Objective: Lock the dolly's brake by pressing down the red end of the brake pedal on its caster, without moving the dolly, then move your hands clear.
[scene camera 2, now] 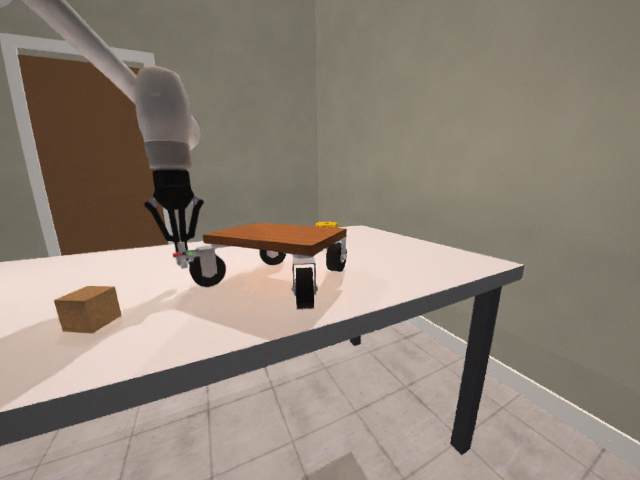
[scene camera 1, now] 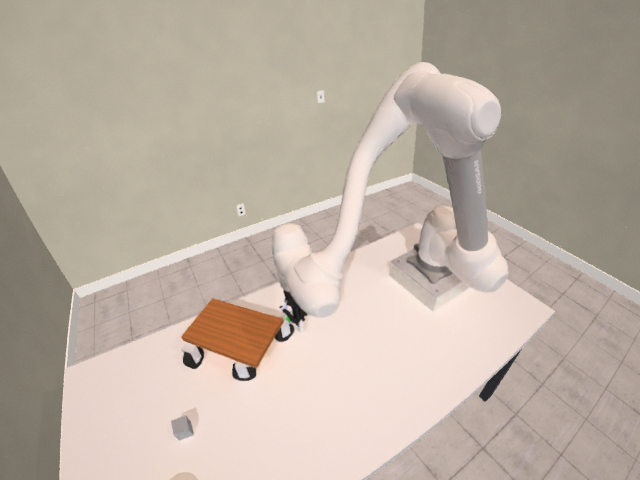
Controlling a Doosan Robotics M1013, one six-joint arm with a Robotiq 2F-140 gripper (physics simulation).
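Where they show: gripper, between the fingertips: (scene camera 2: 184, 267) (scene camera 1: 300, 330); arm's base, origin of its link: (scene camera 1: 434, 265).
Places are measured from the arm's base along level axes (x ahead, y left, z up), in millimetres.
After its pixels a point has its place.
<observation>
The dolly (scene camera 1: 232, 331) {x 862, y -30, z 37 mm} (scene camera 2: 273, 235) {x 845, y -95, z 37 mm}, a brown wooden board on casters, stands upright on the table. The brake pedal sticks out from its caster (scene camera 1: 283, 331) {x 694, y -1, z -23 mm} (scene camera 2: 207, 268) {x 691, y -46, z -39 mm} on the robot's side. In the scene camera 2 view the pedal's red end (scene camera 2: 177, 254) {x 632, y -45, z 2 mm} and green part (scene camera 2: 191, 253) {x 660, y -34, z -1 mm} look about level. In the scene camera 1 view the green part (scene camera 1: 287, 318) {x 663, y -33, z -1 mm} shows beside the fingers, and the red end is hidden. My gripper (scene camera 1: 301, 325) {x 633, y 6, z -45 mm} (scene camera 2: 181, 257) {x 633, y 6, z -45 mm} is shut and empty, pointing down, its tips right at the red end and partly behind it. Contact cannot be told.
A brown block (scene camera 2: 86, 310) {x 511, y -181, z -45 mm} sits on the table (scene camera 2: 248, 325) {x 766, y -249, z -88 mm} near its front edge in the scene camera 2 view. A small grey cube (scene camera 1: 181, 427) {x 1107, y 199, z -40 mm} lies apart from the dolly. A yellow object (scene camera 2: 326, 224) {x 1165, y 367, z -26 mm} shows behind the board. The robot base (scene camera 1: 431, 289) {x 112, y 108, z -1 mm} stands at the far end.
</observation>
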